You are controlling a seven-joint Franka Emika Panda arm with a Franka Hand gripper.
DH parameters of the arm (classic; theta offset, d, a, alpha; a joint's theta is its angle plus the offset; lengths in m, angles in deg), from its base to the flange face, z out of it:
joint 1: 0 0.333 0 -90
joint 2: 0 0 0 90
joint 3: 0 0.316 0.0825 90
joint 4: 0 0 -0.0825 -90
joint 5: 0 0.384 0 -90
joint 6: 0 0 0.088 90
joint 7: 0 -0.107 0 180
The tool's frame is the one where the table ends.
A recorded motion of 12 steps. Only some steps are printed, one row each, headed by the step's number.
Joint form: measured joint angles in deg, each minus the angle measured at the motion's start. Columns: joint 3, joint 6, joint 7, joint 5, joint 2, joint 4, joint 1.
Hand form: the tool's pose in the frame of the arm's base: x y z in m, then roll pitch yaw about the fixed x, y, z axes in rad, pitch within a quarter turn. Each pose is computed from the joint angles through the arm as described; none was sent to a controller.
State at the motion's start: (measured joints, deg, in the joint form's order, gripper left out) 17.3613 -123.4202 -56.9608 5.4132 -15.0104 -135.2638 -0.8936
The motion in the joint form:
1: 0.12 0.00 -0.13 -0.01 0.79 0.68 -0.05
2: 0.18 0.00 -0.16 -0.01 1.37 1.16 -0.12
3: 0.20 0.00 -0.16 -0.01 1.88 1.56 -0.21
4: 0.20 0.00 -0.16 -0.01 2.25 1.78 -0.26
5: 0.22 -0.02 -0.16 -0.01 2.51 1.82 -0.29
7: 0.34 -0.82 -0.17 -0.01 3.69 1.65 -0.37
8: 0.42 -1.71 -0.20 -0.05 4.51 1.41 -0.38
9: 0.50 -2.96 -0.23 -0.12 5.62 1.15 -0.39
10: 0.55 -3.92 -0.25 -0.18 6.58 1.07 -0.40
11: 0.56 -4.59 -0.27 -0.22 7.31 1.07 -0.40
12: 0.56 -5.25 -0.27 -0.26 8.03 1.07 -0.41
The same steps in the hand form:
1: 0.4488 0.1404 0.4289 -3.1009 -0.0180 -0.7656
2: 0.4516 0.1411 0.4282 -3.1007 -0.0149 -0.7657
3: 0.4541 0.1412 0.4275 -3.1008 -0.0119 -0.7665
4: 0.4557 0.1411 0.4263 -3.1019 -0.0091 -0.7671
5: 0.4563 0.1411 0.4246 -3.1041 -0.0063 -0.7672
7: 0.4588 0.1415 0.4151 -3.1092 0.0024 -0.7672
8: 0.4603 0.1419 0.4080 -3.1100 0.0059 -0.7667
9: 0.4627 0.1425 0.3990 -3.1095 0.0096 -0.7661
10: 0.4651 0.1430 0.3922 -3.1085 0.0128 -0.7656
11: 0.4670 0.1433 0.3873 -3.1076 0.0153 -0.7657
12: 0.4688 0.1434 0.3825 -3.1067 0.0179 -0.7658

